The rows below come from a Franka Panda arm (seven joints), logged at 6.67 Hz.
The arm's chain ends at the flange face. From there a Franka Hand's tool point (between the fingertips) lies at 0.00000 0.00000 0.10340 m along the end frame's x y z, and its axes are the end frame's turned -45 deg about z.
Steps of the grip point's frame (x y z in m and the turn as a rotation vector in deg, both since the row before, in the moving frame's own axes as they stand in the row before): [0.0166 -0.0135 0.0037 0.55 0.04 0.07]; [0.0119 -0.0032 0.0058 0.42 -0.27 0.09]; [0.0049 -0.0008 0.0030 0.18 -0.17 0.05]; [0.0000 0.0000 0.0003 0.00 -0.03 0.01]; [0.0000 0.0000 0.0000 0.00 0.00 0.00]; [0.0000 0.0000 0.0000 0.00 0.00 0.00]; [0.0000 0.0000 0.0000 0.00 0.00 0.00]
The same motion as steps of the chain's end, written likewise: [0.0028 -0.0205 0.0037 0.42 -0.36 0.07]; [0.0070 -0.0105 0.0058 0.11 -0.49 0.09]; [0.0033 -0.0040 0.0030 0.01 -0.25 0.05]; [0.0000 0.0000 0.0003 -0.02 -0.02 0.01]; [0.0000 0.0000 0.0000 0.00 0.00 0.00]; [0.0000 0.0000 0.0000 0.00 0.00 0.00]; [0.0000 0.0000 0.0000 0.00 0.00 0.00]
